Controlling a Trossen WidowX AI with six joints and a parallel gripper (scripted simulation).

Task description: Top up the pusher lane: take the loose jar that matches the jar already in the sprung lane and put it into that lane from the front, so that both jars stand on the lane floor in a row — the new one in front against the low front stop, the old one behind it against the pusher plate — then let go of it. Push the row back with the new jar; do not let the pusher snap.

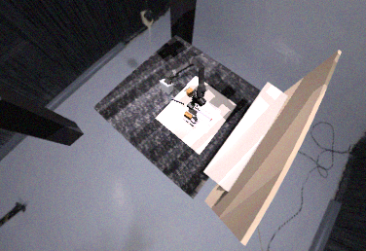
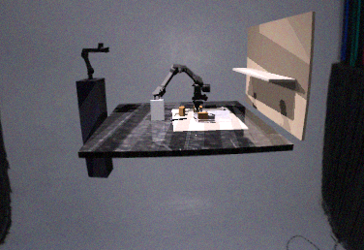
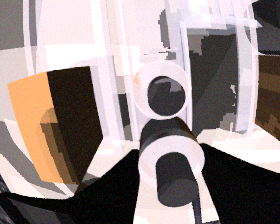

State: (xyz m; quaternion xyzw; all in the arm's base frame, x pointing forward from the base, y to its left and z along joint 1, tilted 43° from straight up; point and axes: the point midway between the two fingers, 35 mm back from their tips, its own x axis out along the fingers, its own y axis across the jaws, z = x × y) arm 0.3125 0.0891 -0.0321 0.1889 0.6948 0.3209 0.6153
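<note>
The lane lies 150 mm ahead of my gripper tip and 40 mm below it. Round my gripper tip: shelf board 510 mm ahead, 20 mm to the left, 310 mm above.
</note>
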